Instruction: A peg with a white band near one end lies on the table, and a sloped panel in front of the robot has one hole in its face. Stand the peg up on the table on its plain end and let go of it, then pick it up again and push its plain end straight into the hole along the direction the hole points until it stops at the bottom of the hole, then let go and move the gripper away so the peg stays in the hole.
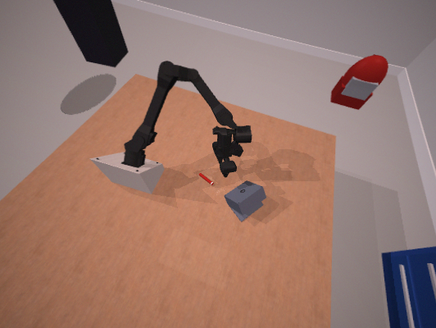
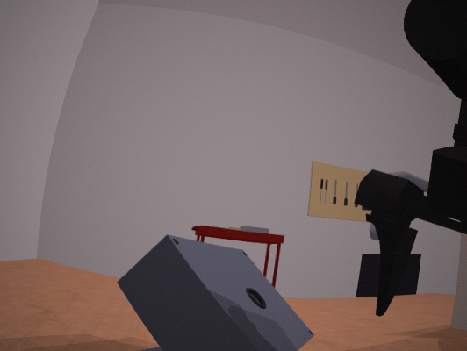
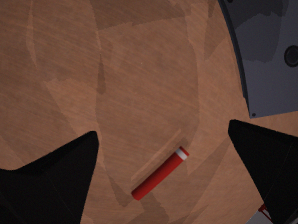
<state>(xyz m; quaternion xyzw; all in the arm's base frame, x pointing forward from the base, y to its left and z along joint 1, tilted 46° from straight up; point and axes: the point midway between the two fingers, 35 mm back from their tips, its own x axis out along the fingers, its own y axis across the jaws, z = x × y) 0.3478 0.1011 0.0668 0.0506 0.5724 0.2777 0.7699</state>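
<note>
My gripper tip is now 5 cm past the red peg, 5 cm to the left of it and 4 cm above it. From my gripper tip the other things lie so: grey sloped panel: 11 cm ahead, 10 cm to the right.
</note>
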